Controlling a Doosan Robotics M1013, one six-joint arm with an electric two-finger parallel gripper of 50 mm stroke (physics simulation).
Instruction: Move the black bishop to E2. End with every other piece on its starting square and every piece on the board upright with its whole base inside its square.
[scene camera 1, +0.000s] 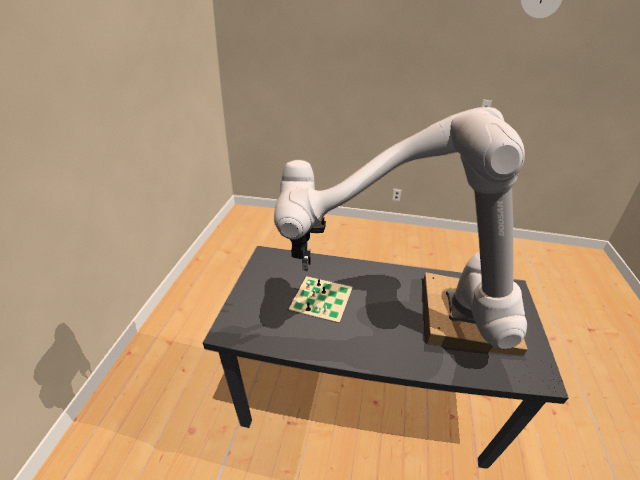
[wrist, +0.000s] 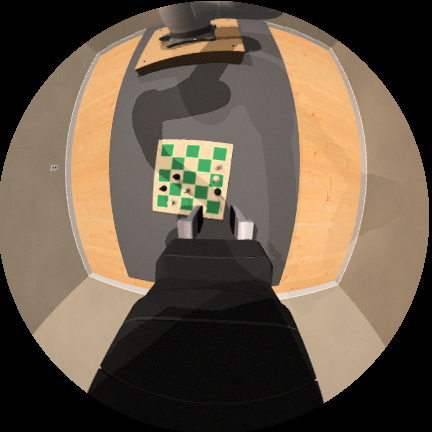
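Pixels of known places: gripper, fingertip midpoint: (scene camera 1: 306, 267) (wrist: 216, 213); arm's base, origin of the base link: (scene camera 1: 468, 308) (wrist: 192, 34).
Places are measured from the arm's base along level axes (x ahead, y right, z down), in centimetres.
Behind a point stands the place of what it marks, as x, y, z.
The black piece on E2 (scene camera 1: 308, 306) @[65.8, -10.9, 1.8] (wrist: 217, 192) @[65.8, -10.8, -0.5], which looks to be the bishop though small, stands upright, its base seemingly inside the cream square. The green and cream board (scene camera 1: 337, 318) @[53.3, -12.9, 3.8] (wrist: 228, 155) @[55.7, -13.6, 3.7] lies on the table. My gripper (scene camera 1: 306, 267) @[66.5, -10.8, -19.1] (wrist: 216, 213) @[66.5, -10.8, -19.1] is open and empty, high above the table at the board's row 1 end. Other black pieces stand on A2 (wrist: 163, 188) @[65.1, 4.6, 2.5] and B3 (wrist: 176, 177) @[62.1, 0.7, 2.6]. White pieces stand on B1 (wrist: 173, 202) @[69.1, 1.6, 2.5], C2 (wrist: 188, 190) @[65.8, -2.6, 3.3], E3 (wrist: 216, 179) @[62.6, -10.5, 0.7] and E4 (wrist: 219, 167) @[59.3, -11.2, 3.0]. All look upright; their exact bases are too small to judge.
The dark table (scene camera 1: 392, 356) @[30.1, -26.7, 4.4] (wrist: 250, 150) @[53.6, -19.9, 4.4] carries the board. The wooden base plate (scene camera 1: 431, 310) @[16.2, -5.4, -1.3] (wrist: 150, 60) @[15.8, 13.7, -0.2] under the arm's base stands at the table's right in the scene view. Arm shadows fall on the table and across part of the board.
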